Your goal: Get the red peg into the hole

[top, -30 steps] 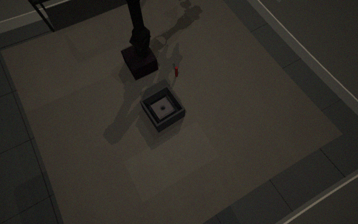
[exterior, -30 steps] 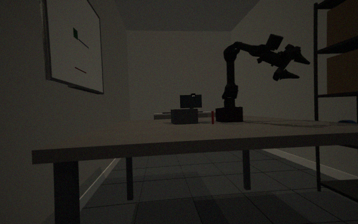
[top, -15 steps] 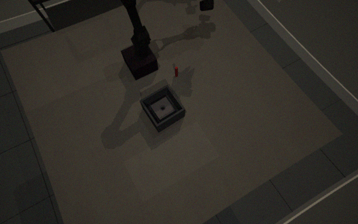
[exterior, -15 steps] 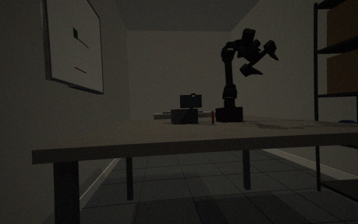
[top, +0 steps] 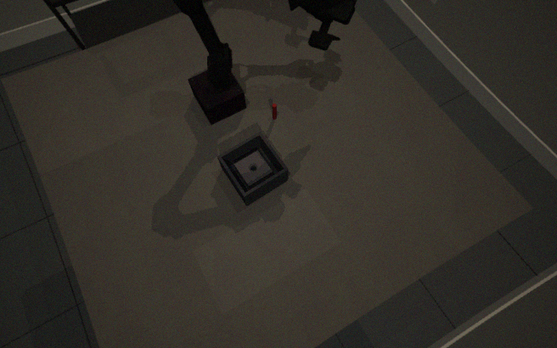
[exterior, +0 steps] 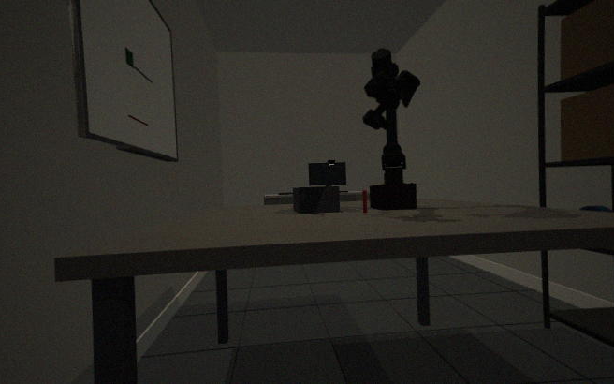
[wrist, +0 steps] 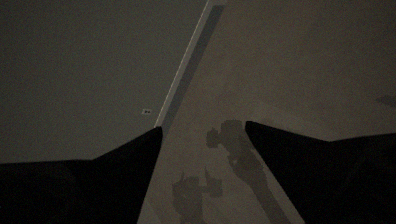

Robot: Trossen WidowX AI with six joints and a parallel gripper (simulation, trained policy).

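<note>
Now: gripper tip 2 cm past the red peg, 25 cm to the left of it and 24 cm above it. The rest, counted from my gripper tip: pale plate (11 cm ahead, 44 cm to the right, 24 cm below); dark box (11 cm ahead, 44 cm to the right, 26 cm below).
</note>
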